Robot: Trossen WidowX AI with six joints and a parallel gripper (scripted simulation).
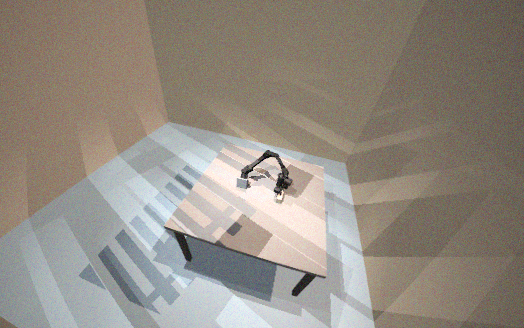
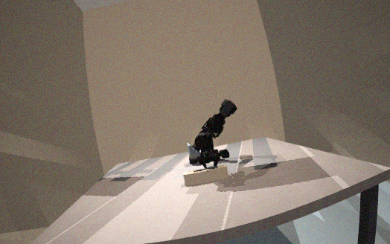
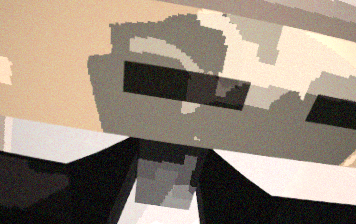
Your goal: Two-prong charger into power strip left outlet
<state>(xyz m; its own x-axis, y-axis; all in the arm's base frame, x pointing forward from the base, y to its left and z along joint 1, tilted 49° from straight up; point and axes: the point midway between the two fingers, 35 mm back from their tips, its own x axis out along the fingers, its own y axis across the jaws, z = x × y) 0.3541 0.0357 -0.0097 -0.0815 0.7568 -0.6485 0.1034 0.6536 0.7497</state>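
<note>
Now: the two-prong charger 20 mm ahead of my gripper tip and 10 mm above it.
</note>
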